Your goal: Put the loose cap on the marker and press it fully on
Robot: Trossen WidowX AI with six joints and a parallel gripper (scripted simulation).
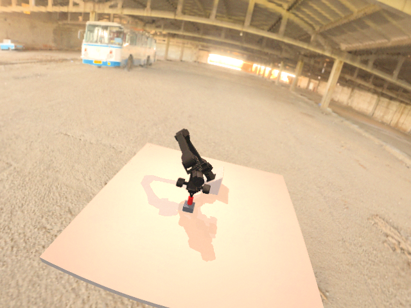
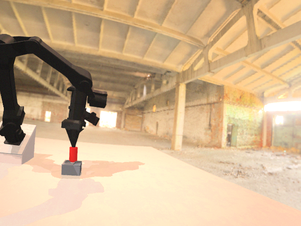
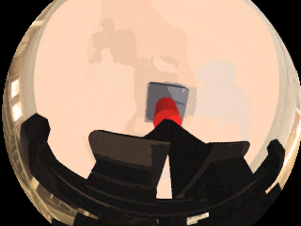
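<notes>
Now: gripper tip 2 cm above the red cap. Also, from my gripper tip: grey holder block (8 cm below).
</notes>
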